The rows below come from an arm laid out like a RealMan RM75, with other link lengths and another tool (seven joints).
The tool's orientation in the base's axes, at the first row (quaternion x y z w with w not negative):
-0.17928 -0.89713 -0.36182 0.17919
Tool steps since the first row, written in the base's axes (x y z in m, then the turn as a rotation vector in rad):
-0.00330 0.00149 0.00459 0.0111 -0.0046 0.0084
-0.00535 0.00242 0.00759 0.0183 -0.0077 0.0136
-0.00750 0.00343 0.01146 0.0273 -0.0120 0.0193
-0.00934 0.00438 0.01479 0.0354 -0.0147 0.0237
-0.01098 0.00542 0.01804 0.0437 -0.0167 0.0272
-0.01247 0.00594 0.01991 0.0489 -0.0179 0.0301
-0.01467 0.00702 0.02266 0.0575 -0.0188 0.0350
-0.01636 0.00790 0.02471 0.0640 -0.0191 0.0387
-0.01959 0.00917 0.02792 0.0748 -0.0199 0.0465
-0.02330 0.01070 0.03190 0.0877 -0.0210 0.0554
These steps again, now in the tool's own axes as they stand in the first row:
0.00523 0.00220 -0.00140 -0.0068 0.0068 -0.0111
0.00855 0.00366 -0.00236 -0.0113 0.0110 -0.0182
0.01237 0.00563 -0.00384 -0.0174 0.0155 -0.0268
0.01565 0.00739 -0.00505 -0.0230 0.0199 -0.0332
0.01875 0.00925 -0.00619 -0.0290 0.0244 -0.0386
0.02099 0.01002 -0.00679 -0.0325 0.0276 -0.0424
0.02436 0.01136 -0.00745 -0.0379 0.0338 -0.0480
0.02692 0.01239 -0.00788 -0.0420 0.0387 -0.0520
0.03143 0.01367 -0.00852 -0.0480 0.0475 -0.0599
0.03676 0.01535 -0.00940 -0.0555 0.0578 -0.0691

